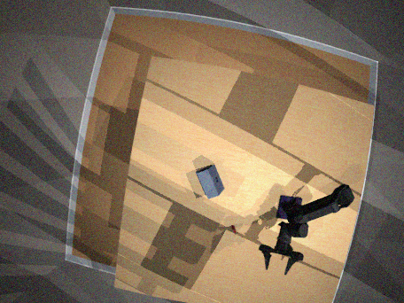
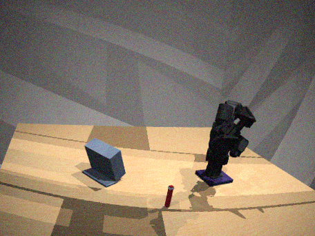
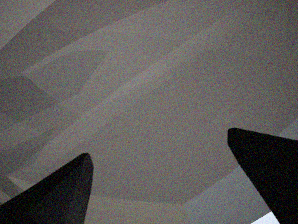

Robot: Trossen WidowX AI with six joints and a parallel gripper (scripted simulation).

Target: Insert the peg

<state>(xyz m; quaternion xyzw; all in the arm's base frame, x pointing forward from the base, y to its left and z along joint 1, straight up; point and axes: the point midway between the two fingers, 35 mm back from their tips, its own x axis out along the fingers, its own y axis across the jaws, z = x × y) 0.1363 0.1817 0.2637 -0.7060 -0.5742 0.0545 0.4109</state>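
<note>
The red peg is 15 cm ahead of my gripper tip, 12 cm to the right of it and 23 cm below it. From my gripper tip the other things lie so: panel: 26 cm ahead, 36 cm to the right, 22 cm below.
</note>
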